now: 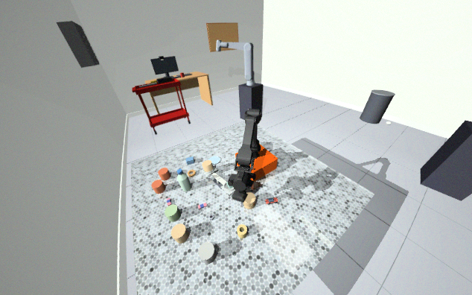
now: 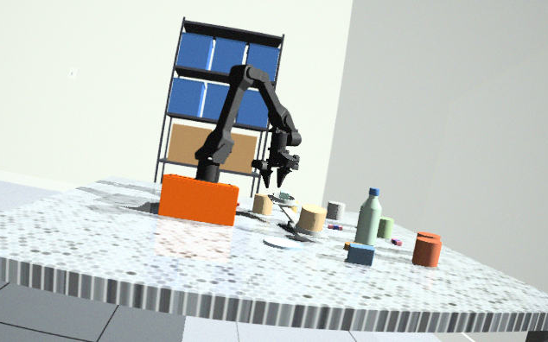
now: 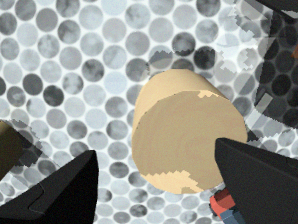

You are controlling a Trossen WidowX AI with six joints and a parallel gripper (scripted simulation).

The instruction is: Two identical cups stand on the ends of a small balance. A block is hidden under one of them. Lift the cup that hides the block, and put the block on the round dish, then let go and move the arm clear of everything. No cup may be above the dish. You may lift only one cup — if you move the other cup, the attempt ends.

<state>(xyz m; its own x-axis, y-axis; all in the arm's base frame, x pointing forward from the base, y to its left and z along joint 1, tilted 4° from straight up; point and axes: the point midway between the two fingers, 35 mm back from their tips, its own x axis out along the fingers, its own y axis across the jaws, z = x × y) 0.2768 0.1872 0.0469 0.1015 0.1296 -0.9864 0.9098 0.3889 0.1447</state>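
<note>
My gripper tip is 130 mm to the left of the mint block and 10 mm above it. The rest, counted from my gripper tip: pale blue round dish: 470 mm to the right, 100 mm behind, 90 mm below; then green bottle: 370 mm to the right, 190 mm ahead, 20 mm above; then blue box: 590 mm to the right, 80 mm below, 50 mm ahead.
</note>
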